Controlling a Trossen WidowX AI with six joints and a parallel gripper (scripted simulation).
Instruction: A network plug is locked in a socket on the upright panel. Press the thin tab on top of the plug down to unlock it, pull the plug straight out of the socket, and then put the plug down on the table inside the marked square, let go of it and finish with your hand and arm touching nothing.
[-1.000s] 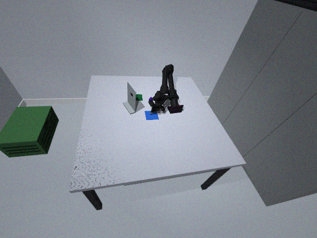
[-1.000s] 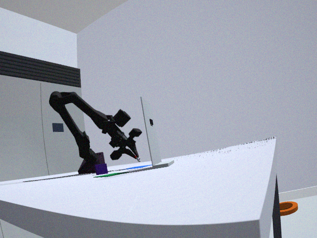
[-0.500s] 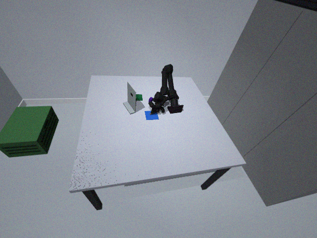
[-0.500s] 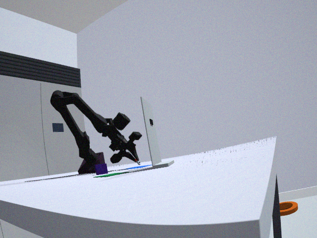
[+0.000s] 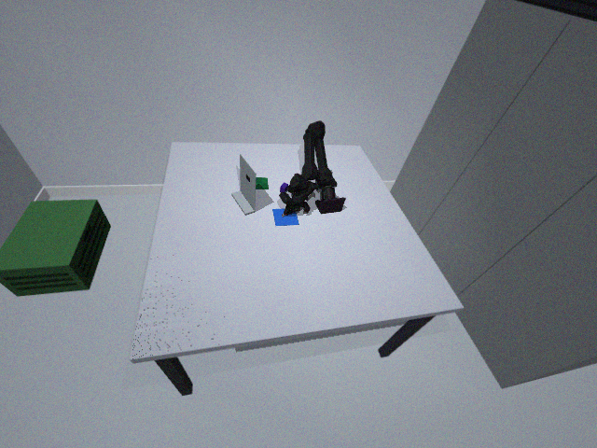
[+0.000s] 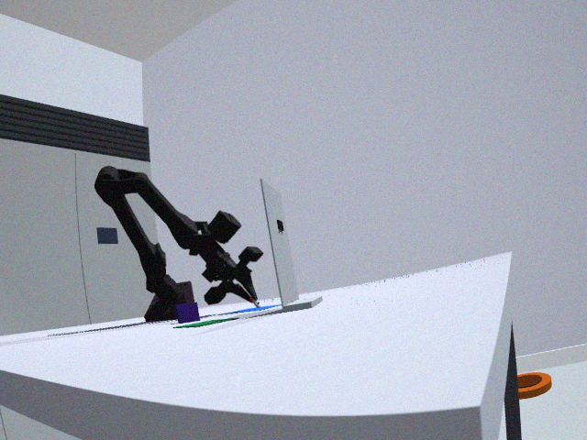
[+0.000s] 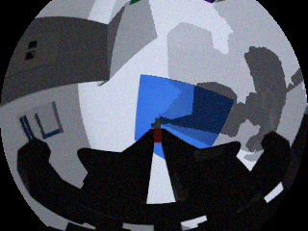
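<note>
Right now my gripper tip is right at the network plug. Also, from my gripper tip: grey panel (16 cm ahead, 14 cm to the right, 9 cm above); blue marked square (2 cm below, 1 cm behind).
</note>
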